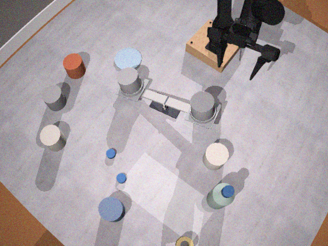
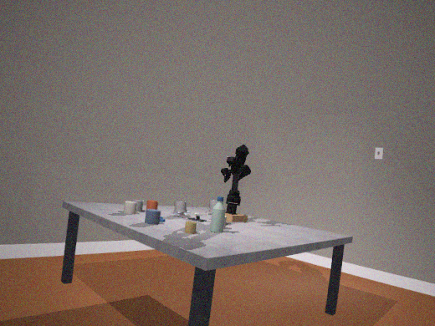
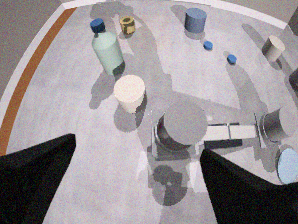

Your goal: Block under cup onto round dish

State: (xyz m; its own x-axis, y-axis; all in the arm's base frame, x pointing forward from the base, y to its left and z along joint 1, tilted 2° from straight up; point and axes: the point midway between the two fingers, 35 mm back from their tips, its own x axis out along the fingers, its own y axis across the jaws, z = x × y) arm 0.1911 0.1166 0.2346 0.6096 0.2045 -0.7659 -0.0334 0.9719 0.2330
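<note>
My gripper tip is now 290 mm to the left of the grey block, 210 mm above it and 90 mm short of it. The rest, counted from my gripper tip: balance beam (220 mm below, 160 mm to the right, 80 mm ahead); grey cup (140 mm below, 60 mm ahead, 20 mm to the right); green bottle (250 mm ahead, 150 mm to the left, 140 mm below).
</note>
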